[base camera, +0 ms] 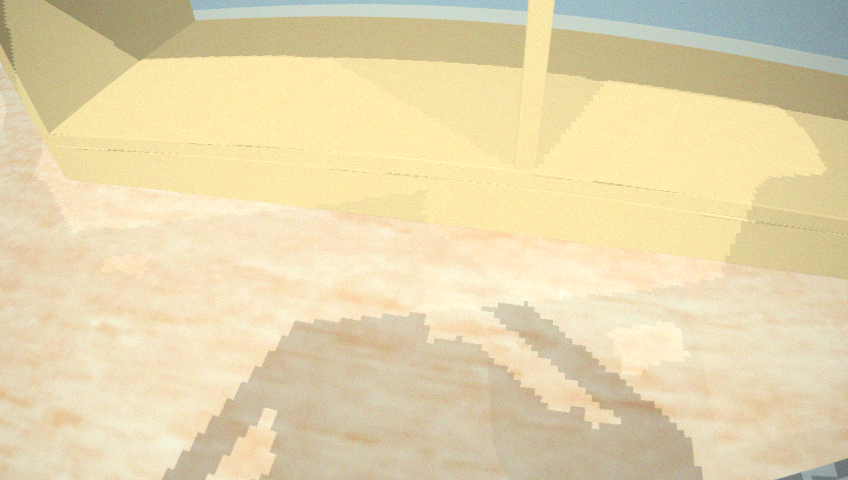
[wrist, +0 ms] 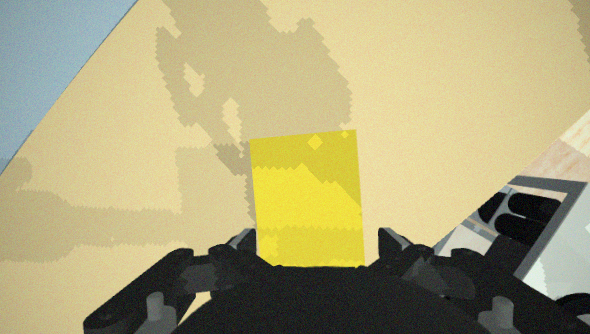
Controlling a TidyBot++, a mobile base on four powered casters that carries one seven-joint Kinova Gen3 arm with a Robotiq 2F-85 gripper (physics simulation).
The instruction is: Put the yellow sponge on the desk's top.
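Frame: origin at the arm's base, x ahead, y left, z up, level; centimetres.
Seen in the pictures: gripper, between the fingertips: (wrist: pixel 316 241).
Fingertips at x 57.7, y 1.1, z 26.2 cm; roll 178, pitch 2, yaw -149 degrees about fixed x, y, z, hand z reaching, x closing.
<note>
A point is followed by its place in that frame.
In the wrist view a yellow sponge (wrist: pixel 307 200) @(x 59.7, y -1.2, z 26.5 cm), a flat-sided block, is at the centre on a pale tan surface (wrist: pixel 450 100) @(x 53.2, y -14.0, z 21.3 cm). Part of its top is in shadow. My gripper (wrist: pixel 316 241) @(x 57.7, y 1.1, z 26.2 cm) is open, with one black finger to the left of the sponge's near end and the other to the right. A gap shows between the right finger and the sponge; the left fingertip is very close to its side. The palm hides the sponge's near edge. The sponge and gripper do not show in the base view, where tan wooden furniture (base camera: pixel 267 107) @(x 60.7, y 14.5, z -31.8 cm) stands ahead.
The furniture in the base view has an upright post (base camera: pixel 535 77) @(x 45.0, y -11.0, z -22.4 cm) and a side panel (base camera: pixel 77 71) @(x 70.8, y 42.9, z -27.4 cm) at the left. Marbled floor (base camera: pixel 119 356) @(x 33.7, y 27.1, z -39.7 cm) lies in front of it. In the wrist view my base's grey frame (wrist: pixel 552 227) is at the right, past the tan surface's edge.
</note>
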